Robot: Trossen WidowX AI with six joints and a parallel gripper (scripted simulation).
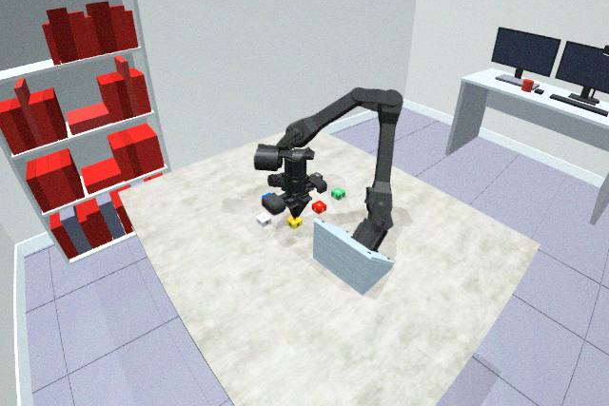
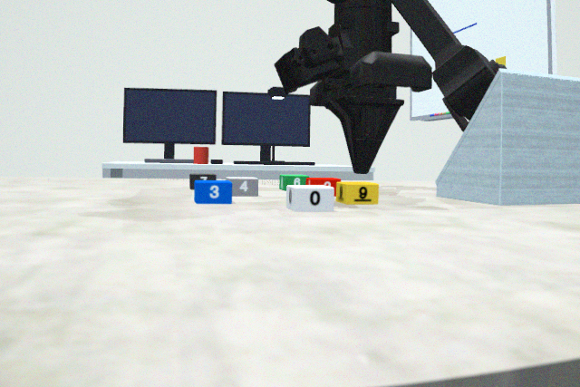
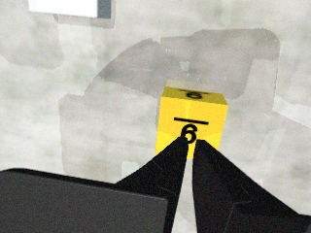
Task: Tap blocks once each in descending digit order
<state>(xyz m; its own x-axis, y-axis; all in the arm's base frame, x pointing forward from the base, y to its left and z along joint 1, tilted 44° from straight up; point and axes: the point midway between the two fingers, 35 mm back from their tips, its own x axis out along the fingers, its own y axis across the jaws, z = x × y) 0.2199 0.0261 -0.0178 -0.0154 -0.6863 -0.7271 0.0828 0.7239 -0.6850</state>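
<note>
My gripper tip is now 20 mm above the yellow block. From my gripper tip the other things lie so: white block (70 mm ahead, 60 mm to the left, 20 mm below); then red block (100 mm to the right, 20 mm below); then grey block (100 mm ahead, 100 mm to the right, 20 mm below).
</note>
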